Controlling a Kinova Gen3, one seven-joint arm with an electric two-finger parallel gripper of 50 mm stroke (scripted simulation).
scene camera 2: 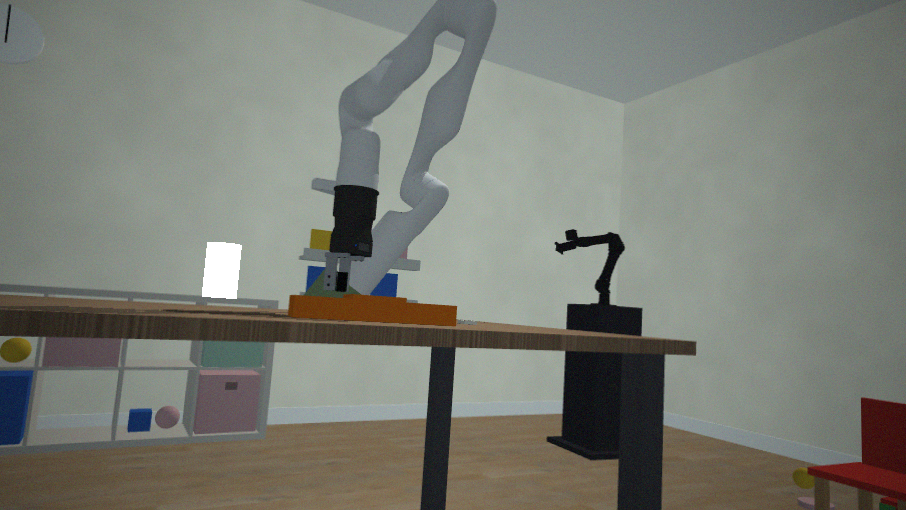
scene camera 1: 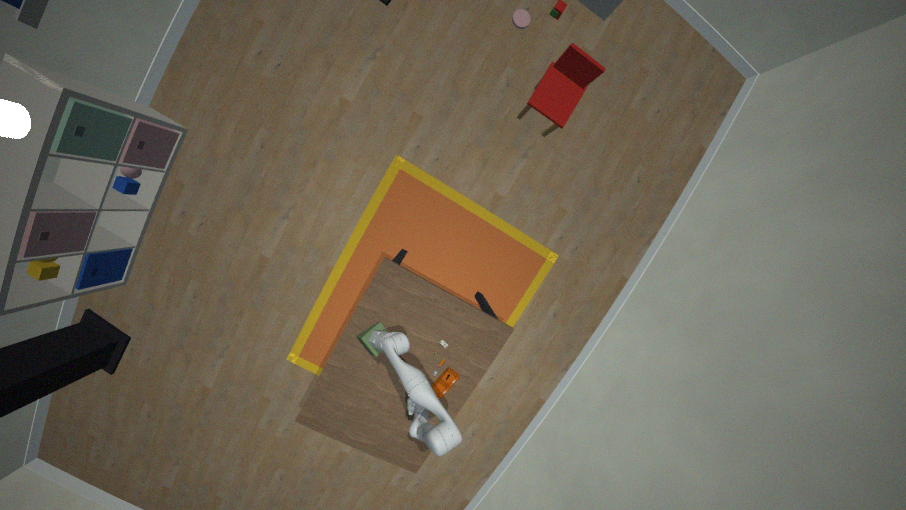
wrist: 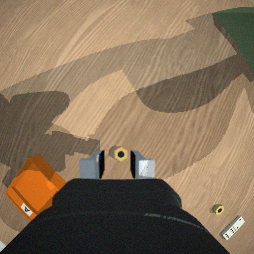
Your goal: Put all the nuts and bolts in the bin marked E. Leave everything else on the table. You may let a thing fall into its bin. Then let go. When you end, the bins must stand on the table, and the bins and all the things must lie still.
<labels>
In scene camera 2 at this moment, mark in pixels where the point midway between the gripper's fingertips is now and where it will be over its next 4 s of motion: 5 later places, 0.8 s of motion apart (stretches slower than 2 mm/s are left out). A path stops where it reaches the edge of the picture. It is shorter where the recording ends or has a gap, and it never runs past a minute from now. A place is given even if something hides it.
The gripper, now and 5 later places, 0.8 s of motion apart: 335, 291; 334, 309; 334, 315; 337, 287; 347, 282; 406, 286
</labels>
